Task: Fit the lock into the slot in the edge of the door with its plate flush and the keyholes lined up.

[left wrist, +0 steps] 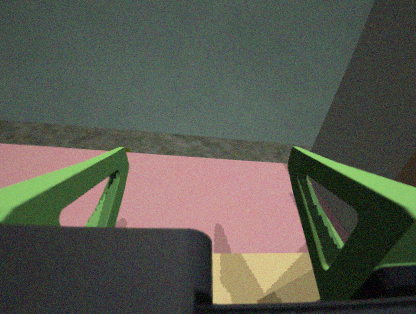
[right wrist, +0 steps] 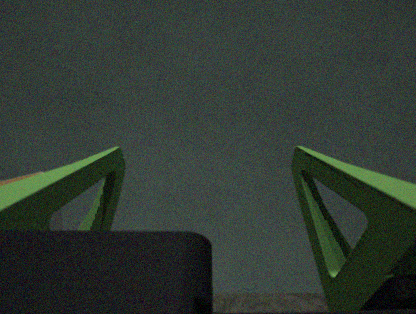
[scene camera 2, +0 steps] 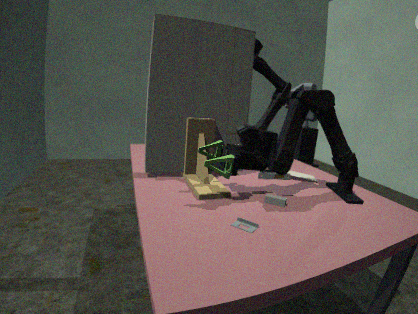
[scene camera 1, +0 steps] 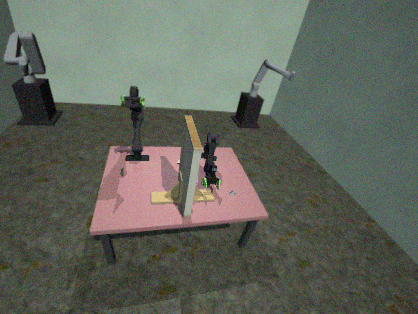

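Where they show: left gripper, between the fingertips: (left wrist: 208,156) (scene camera 2: 201,156) (scene camera 1: 212,188); right gripper, between the fingertips: (right wrist: 208,156) (scene camera 1: 131,100); left arm's base, origin of its link: (scene camera 2: 342,193) (scene camera 1: 206,156); right arm's base, origin of its link: (scene camera 1: 137,158).
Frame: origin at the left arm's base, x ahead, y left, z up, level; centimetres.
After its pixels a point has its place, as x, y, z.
Observation:
The grey door (scene camera 1: 190,175) @(75.3, -3.4, 38.4) (scene camera 2: 200,75) @(57.7, -6.0, 37.0) (left wrist: 372,75) @(70.2, -1.1, 16.9) stands upright in a wooden stand (scene camera 1: 162,198) @(64.6, -22.1, 1.8) (scene camera 2: 192,150) @(58.3, -3.2, 10.6) (left wrist: 237,270) @(54.8, 7.3, 1.8). A long grey part (scene camera 2: 274,175) @(25.8, -11.6, 1.6), perhaps the lock, lies on the table below the left arm in scene camera 2; its details are too small to tell. The door's slot and keyhole do not show. My left gripper (scene camera 1: 211,183) @(54.2, 11.3, 12.2) (scene camera 2: 204,157) @(54.2, 11.3, 12.2) (left wrist: 208,156) @(54.2, 11.3, 12.2) is open and empty, beside the door and above the stand's foot. My right gripper (scene camera 1: 133,101) @(52.1, -47.7, 65.0) (right wrist: 208,156) @(52.1, -47.7, 65.0) is open and empty, raised high on the other side of the door.
A small grey block (scene camera 2: 276,200) @(30.8, 14.2, 1.5) and a grey angled plate with an opening (scene camera 2: 245,225) @(41.3, 27.8, 0.0) (scene camera 1: 232,193) @(42.0, 27.4, 0.2) lie on the pink table (scene camera 1: 130,215) @(83.3, -37.3, 0.0) (scene camera 2: 200,270) @(50.9, 45.7, 0.0). A pale flat piece (scene camera 2: 303,176) @(11.8, -15.3, 1.1) lies behind the left arm. Another small grey piece (scene camera 1: 122,171) @(50.3, -59.1, 4.6) is at the table's left.

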